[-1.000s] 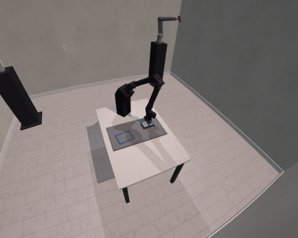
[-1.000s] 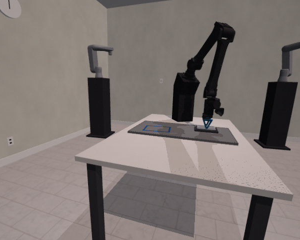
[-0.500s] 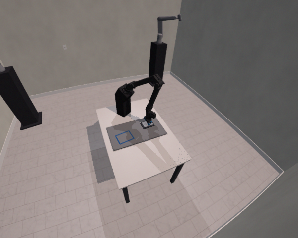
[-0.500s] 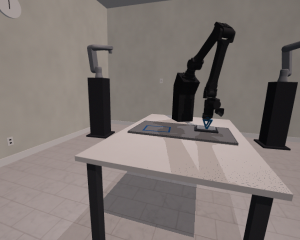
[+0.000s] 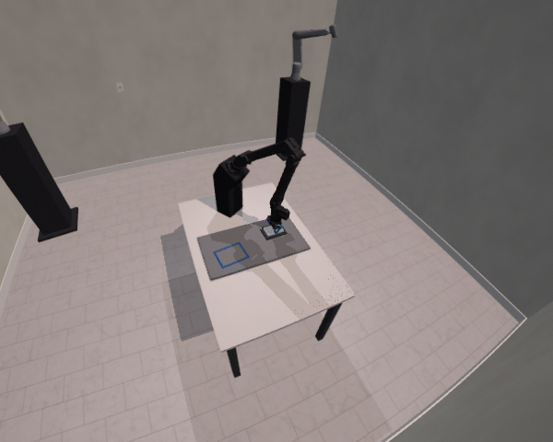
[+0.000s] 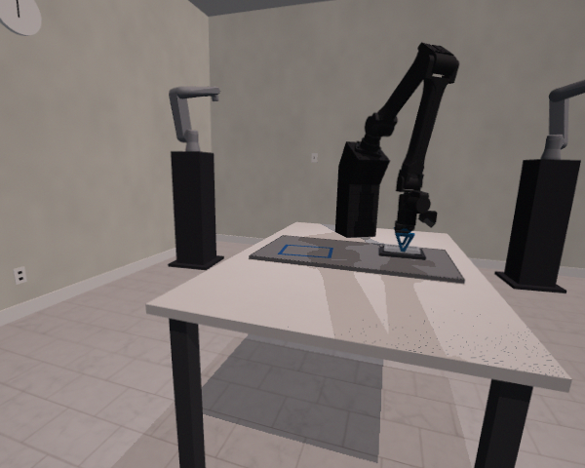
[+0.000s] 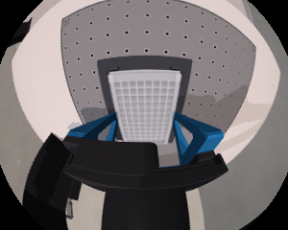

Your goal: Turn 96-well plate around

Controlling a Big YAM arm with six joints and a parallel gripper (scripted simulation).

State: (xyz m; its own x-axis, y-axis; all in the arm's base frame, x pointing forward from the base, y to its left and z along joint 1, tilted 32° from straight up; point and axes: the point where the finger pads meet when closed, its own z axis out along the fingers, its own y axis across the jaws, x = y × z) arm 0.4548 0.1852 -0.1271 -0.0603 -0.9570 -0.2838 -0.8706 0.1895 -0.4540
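My hand is 10 mm above the 96-well plate. Round my hand: dark plate nest N1: 20 mm below.
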